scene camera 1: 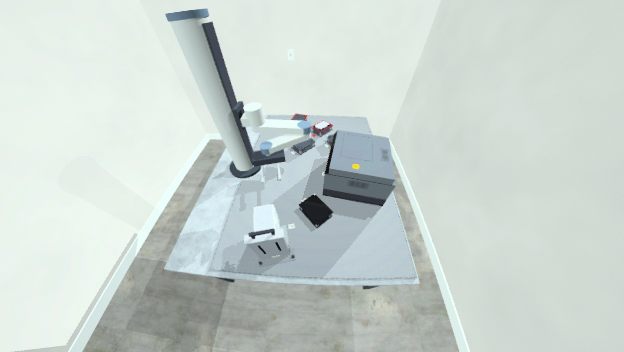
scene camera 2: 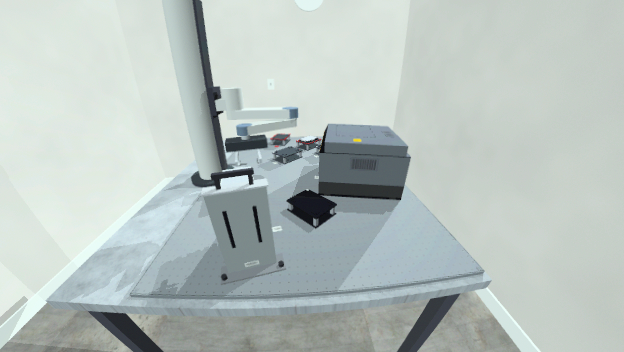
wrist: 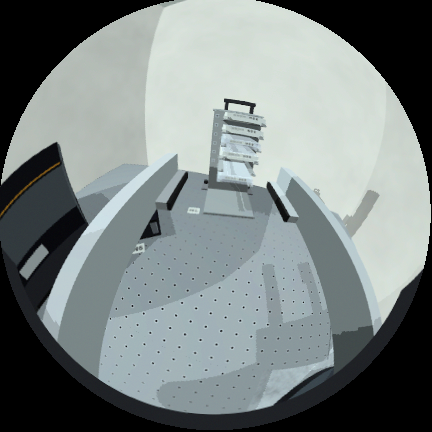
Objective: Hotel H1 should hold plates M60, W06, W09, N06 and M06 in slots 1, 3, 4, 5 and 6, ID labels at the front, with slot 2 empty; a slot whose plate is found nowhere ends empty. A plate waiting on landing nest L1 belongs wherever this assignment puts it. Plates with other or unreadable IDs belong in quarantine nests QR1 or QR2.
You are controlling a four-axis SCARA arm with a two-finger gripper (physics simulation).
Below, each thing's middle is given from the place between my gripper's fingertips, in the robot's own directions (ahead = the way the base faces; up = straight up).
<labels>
The black nest N6 (scene camera 2: 306, 202) lies 24 cm ahead of my hand, 7 cm to the right of it and 15 cm below it. Also, from my hand: hotel H1 (scene camera 2: 238, 205): 5 cm ahead, 32 cm to the right, 6 cm below.
</labels>
